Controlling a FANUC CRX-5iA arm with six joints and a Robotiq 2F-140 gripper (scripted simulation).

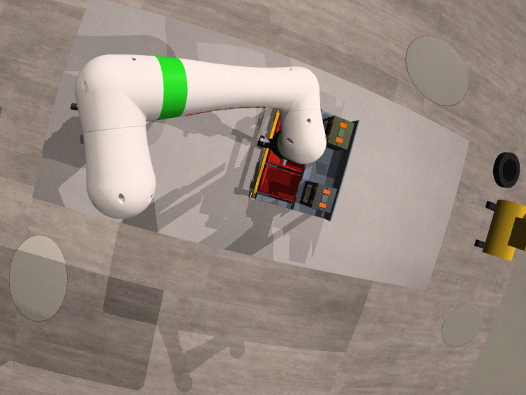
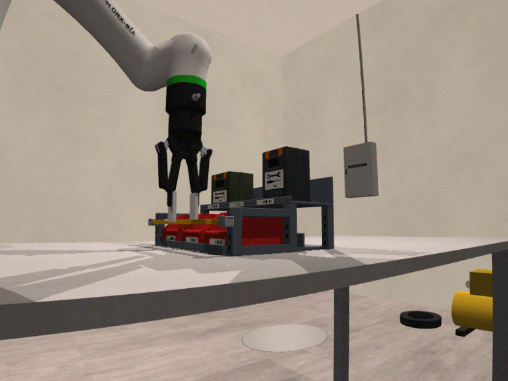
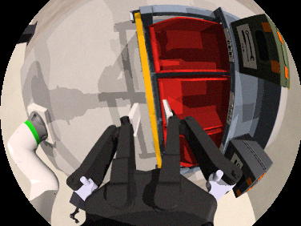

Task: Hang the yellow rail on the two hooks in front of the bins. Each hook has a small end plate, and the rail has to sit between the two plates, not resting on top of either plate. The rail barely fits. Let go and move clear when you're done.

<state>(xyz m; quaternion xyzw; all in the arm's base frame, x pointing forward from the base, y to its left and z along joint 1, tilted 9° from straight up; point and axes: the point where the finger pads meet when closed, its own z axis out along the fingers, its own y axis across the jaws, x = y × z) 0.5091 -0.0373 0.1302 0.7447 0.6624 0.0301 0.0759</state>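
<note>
Now: hand 3 cm above the yellow rail. Also, from my hand: green box (21 cm ahead, 9 cm to the left, 6 cm above); dark box (18 cm ahead, 14 cm to the right, 7 cm above).
</note>
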